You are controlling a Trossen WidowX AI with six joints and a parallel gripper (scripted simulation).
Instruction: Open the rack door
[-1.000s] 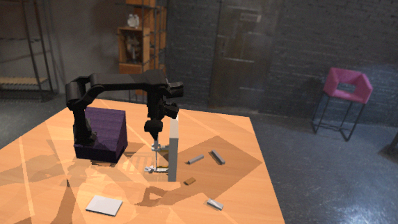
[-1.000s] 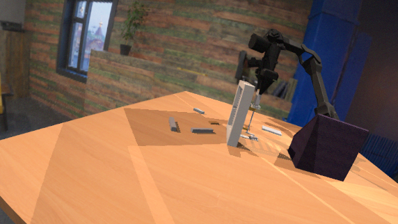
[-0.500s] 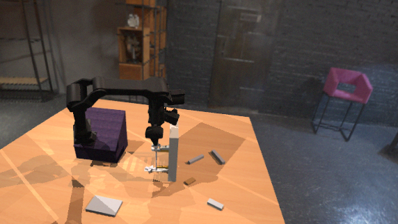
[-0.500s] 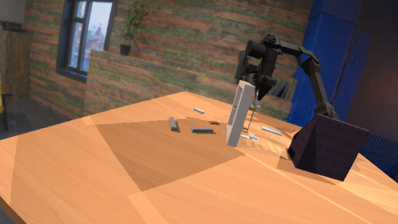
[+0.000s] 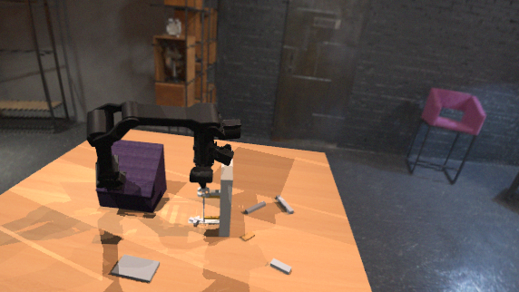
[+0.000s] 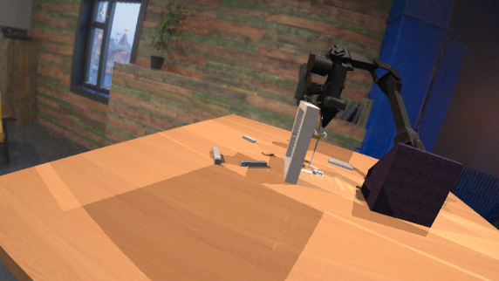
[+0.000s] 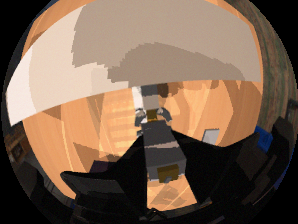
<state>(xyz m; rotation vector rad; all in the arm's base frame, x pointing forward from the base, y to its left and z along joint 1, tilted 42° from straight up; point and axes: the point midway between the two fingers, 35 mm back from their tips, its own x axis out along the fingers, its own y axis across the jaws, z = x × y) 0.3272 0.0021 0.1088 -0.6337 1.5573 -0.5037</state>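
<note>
My gripper tip is now 10 mm past the handle and 30 mm above it. From my gripper tip the other things lie so: flat grey plate 150 mm behind, 200 mm to the right, 150 mm below; then brown block 150 mm ahead, 40 mm to the right, 160 mm below.
</note>
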